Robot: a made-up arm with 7 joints.
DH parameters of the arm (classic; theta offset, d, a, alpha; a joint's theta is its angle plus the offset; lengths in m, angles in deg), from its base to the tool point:
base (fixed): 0 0 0 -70
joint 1: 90 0 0 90
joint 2: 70 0 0 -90
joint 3: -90 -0.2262 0.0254 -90
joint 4: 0 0 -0.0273 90
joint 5: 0 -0.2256 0 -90
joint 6: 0 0 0 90
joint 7: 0 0 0 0
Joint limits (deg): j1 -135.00..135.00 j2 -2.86..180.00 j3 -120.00..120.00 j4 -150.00..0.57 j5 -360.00..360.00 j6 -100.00..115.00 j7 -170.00..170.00
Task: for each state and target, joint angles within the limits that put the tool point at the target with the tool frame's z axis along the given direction. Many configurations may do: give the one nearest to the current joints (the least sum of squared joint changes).
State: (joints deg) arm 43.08 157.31 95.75 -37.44 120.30 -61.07 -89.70
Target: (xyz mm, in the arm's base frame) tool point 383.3 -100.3 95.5 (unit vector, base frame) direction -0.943 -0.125 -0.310
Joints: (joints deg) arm 77.67 176.40 100.27 -66.04 179.46 -55.11 -89.70
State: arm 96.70 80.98 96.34 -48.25 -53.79 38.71 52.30
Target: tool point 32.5 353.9 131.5 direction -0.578 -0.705 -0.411
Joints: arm 106.55 74.68 92.75 -80.48 -51.77 19.40 52.30
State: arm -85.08 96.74 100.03 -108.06 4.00 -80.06 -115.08
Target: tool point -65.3 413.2 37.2 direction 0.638 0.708 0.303
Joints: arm -93.87 94.60 120.00 -58.48 -12.11 -99.91 -115.08
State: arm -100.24 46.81 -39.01 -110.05 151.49 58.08 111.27
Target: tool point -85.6 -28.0 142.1 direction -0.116 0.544 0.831
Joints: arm -134.61 59.26 -2.75 -149.89 151.95 65.38 111.27
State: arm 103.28 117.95 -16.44 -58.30 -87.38 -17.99 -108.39
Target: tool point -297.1 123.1 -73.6 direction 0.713 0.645 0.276
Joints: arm 106.54 77.40 -40.69 -100.32 -81.74 -34.39 -108.39
